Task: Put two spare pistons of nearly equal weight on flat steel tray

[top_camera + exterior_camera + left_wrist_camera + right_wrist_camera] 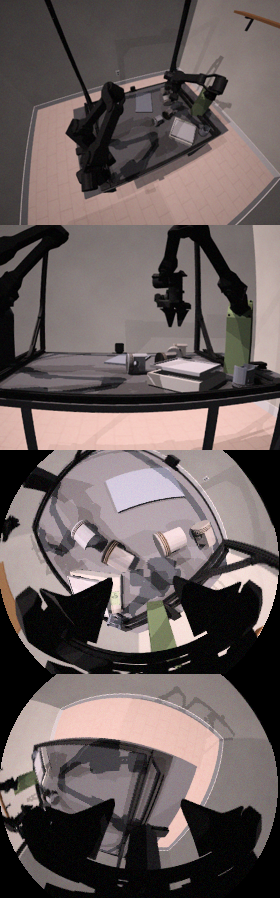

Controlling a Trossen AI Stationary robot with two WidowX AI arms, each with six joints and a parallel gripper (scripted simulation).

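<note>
Now: the piston 22 cm behind my left hand, 6 cm to the left of it and 16 cm below it. From my left hand the other things lie so: flat grey steel tray: 17 cm behind, 18 cm to the right, 20 cm below; then white scale pan: 24 cm ahead, 15 cm below.
</note>
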